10 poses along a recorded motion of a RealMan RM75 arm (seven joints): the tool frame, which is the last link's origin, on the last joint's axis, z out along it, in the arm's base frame.
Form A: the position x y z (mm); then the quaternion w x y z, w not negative.
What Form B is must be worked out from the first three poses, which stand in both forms.
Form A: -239 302 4 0.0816 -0.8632 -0.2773 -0.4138
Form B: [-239 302 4], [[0.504 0.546 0.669], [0.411 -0.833 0.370], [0.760 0.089 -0.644]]
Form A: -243 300 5 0.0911 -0.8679 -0.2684 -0.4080
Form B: [-243 300 5], [[0.523 0.540 0.659], [0.392 -0.839 0.377], [0.757 0.061 -0.650]]
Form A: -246 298 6 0.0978 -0.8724 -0.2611 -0.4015
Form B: [-246 298 6], [[0.541 0.534 0.649], [0.377 -0.845 0.380], [0.752 0.039 -0.658]]
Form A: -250 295 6 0.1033 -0.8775 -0.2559 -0.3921
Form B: [-250 295 6], [[0.562 0.530 0.635], [0.368 -0.848 0.382], [0.741 0.019 -0.671]]
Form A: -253 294 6 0.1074 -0.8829 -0.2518 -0.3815
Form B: [-253 294 6], [[0.582 0.527 0.620], [0.363 -0.850 0.382], [0.728 0.002 -0.686]]
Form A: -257 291 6 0.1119 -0.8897 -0.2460 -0.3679
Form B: [-257 291 6], [[0.608 0.520 0.600], [0.355 -0.854 0.380], [0.710 -0.018 -0.704]]
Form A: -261 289 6 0.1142 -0.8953 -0.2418 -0.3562
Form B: [-261 289 6], [[0.629 0.514 0.583], [0.352 -0.857 0.377], [0.693 -0.032 -0.720]]
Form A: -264 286 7 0.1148 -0.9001 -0.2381 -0.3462
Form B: [-264 286 7], [[0.647 0.508 0.569], [0.349 -0.860 0.372], [0.678 -0.042 -0.734]]
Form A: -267 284 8 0.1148 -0.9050 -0.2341 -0.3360
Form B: [-267 284 8], [[0.665 0.501 0.554], [0.347 -0.864 0.365], [0.662 -0.050 -0.748]]
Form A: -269 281 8 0.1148 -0.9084 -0.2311 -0.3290
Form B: [-269 281 8], [[0.677 0.495 0.545], [0.344 -0.867 0.361], [0.651 -0.057 -0.757]]
